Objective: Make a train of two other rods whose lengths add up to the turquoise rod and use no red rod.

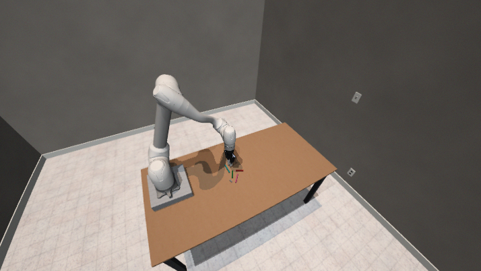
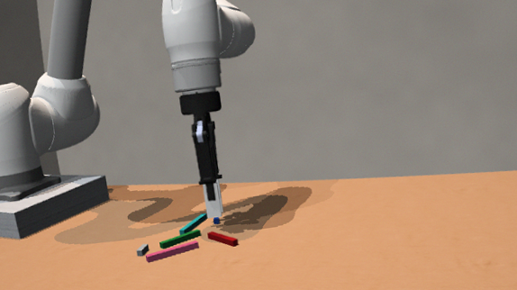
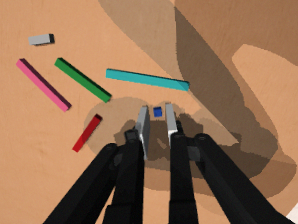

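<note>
My hand is 50 mm above the blue rod. The rest, counted from my hand: red rod (100 mm to the right, 50 mm below, 50 mm ahead); then turquoise rod (50 mm below, 40 mm behind, 20 mm to the right); then green rod (100 mm to the right, 50 mm below, 30 mm behind).
</note>
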